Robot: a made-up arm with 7 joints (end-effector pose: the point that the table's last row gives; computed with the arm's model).
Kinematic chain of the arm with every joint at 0, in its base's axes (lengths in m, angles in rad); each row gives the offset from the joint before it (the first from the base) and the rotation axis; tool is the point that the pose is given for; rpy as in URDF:
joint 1: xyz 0 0 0.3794 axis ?
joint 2: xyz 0 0 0 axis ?
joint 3: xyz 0 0 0.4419 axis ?
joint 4: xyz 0.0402 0 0 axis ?
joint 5: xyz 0.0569 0 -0.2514 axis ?
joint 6: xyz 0 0 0 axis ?
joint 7: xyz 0.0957 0 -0.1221 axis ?
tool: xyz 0 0 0 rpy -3.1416 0 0
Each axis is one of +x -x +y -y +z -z.
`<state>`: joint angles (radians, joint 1 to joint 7).
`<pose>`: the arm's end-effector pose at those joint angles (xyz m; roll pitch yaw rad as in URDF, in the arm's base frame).
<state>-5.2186 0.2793 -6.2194 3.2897 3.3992 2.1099 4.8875</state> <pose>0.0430 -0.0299 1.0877 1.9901 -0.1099 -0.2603</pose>
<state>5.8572 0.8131 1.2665 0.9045 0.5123 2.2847 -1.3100</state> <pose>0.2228 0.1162 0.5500 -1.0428 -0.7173 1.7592</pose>
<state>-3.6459 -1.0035 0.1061 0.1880 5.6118 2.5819 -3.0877</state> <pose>0.2024 -0.0112 0.5319 -1.6294 -0.8145 -1.6332</pose>
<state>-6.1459 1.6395 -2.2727 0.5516 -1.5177 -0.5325 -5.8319</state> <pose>0.2542 -0.2567 0.4202 1.6070 0.5337 -0.6536</pose>
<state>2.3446 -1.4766 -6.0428 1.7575 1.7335 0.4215 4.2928</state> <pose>0.3195 -0.4208 0.8531 0.6123 0.3014 -0.9347</pose>
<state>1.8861 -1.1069 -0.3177 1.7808 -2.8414 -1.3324 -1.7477</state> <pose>0.1123 -0.2307 0.7757 -1.5132 0.1745 0.4664</pose>
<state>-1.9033 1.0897 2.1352 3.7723 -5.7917 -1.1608 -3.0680</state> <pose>-0.3276 -0.4490 0.4457 2.7723 -0.5032 -2.3460</pose>
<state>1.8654 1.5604 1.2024 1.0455 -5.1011 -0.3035 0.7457</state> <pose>-0.4105 0.2574 0.1336 2.5450 0.7943 0.0114</pose>
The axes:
joint 1: +z
joint 2: +y
joint 3: +z
joint 4: -y
joint 5: -z
joint 6: +y
joint 7: -z

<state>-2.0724 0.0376 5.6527 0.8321 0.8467 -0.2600 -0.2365</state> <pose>-0.3969 -0.0912 0.6819 -2.5639 -0.8620 2.6244</pose>
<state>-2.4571 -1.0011 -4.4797 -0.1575 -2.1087 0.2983 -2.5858</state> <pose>0.0469 0.0448 0.3640 2.5828 -1.1903 -1.8043</pose>
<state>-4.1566 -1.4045 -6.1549 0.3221 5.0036 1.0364 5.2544</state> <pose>0.0462 -0.0225 0.5990 1.6587 0.8117 2.7849</pose>
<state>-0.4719 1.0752 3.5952 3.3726 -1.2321 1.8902 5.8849</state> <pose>0.6290 -0.1636 0.7527 -0.7135 -0.7868 -0.4432</pose>
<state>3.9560 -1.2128 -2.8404 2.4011 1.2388 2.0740 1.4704</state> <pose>0.3104 0.6261 0.4495 1.0042 1.3062 -2.1773</pose>
